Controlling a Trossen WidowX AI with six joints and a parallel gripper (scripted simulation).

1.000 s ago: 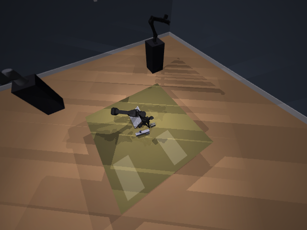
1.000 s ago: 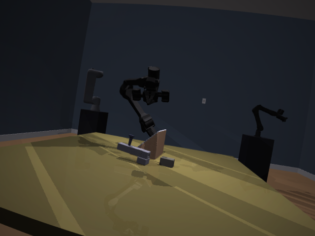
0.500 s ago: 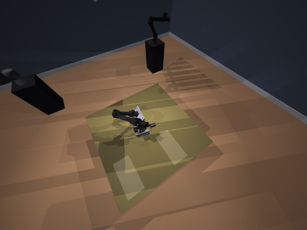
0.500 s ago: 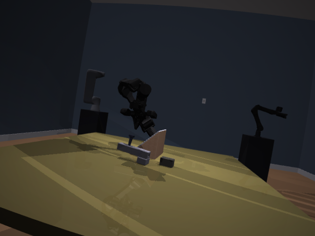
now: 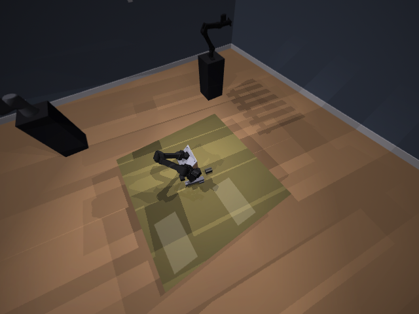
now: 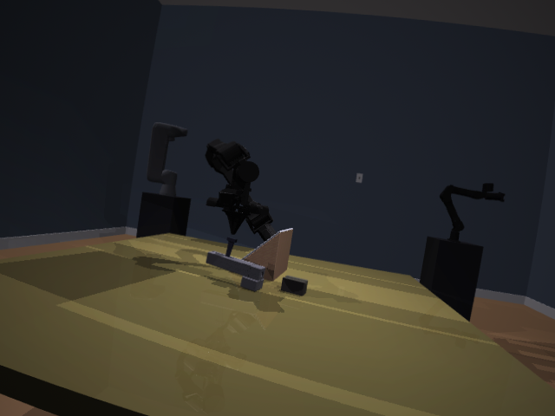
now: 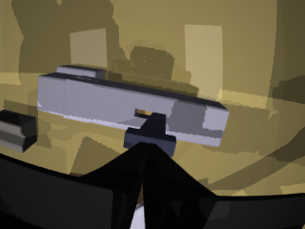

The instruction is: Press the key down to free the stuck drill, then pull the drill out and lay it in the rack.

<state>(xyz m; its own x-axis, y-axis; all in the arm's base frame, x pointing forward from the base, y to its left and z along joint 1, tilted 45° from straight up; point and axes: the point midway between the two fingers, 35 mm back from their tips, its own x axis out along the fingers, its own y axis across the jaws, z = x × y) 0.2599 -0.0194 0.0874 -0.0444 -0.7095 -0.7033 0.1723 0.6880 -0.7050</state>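
Now: the dark key 40 mm below my gripper tip. The rest, counted from my gripper tip: dark block (40 mm behind, 200 mm to the left, 130 mm below); then drill (10 mm ahead, 50 mm to the left, 90 mm below); then grey block-shaped holder (30 mm to the left, 100 mm below).
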